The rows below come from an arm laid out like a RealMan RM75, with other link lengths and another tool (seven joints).
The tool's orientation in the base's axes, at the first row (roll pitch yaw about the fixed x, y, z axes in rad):
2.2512, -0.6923, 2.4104
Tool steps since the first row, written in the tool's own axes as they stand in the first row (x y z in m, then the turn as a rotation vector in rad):
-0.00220, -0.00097, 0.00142, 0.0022, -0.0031, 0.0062
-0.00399, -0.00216, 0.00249, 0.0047, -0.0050, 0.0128
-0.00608, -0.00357, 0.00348, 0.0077, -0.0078, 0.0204
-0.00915, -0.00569, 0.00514, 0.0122, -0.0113, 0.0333
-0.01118, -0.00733, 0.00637, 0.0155, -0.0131, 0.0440
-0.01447, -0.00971, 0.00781, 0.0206, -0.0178, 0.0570
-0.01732, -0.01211, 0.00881, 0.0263, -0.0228, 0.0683
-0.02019, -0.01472, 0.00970, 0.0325, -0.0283, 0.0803
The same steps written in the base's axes. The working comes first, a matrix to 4 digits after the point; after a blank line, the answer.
The tool's axes in the first row as the columns of a matrix, in the base's axes (used below as rounded here):
-0.5730, 0.7894, 0.2201
0.5140, 0.1370, 0.8468
0.6383, 0.5984, -0.4843

0.00081, -0.00006, -0.00267, -0.0023, 0.0060, -0.0035
0.00113, -0.00024, -0.00505, -0.0038, 0.0126, -0.0062
0.00143, -0.00067, -0.00770, -0.0061, 0.0202, -0.0096
0.00188, -0.00113, -0.01173, -0.0086, 0.0329, -0.0151
0.00202, -0.00136, -0.01461, -0.0095, 0.0434, -0.0193
0.00235, -0.00215, -0.01883, -0.0133, 0.0564, -0.0251
0.00230, -0.00310, -0.02257, -0.0180, 0.0682, -0.0299
0.00208, -0.00418, -0.02639, -0.0233, 0.0808, -0.0351

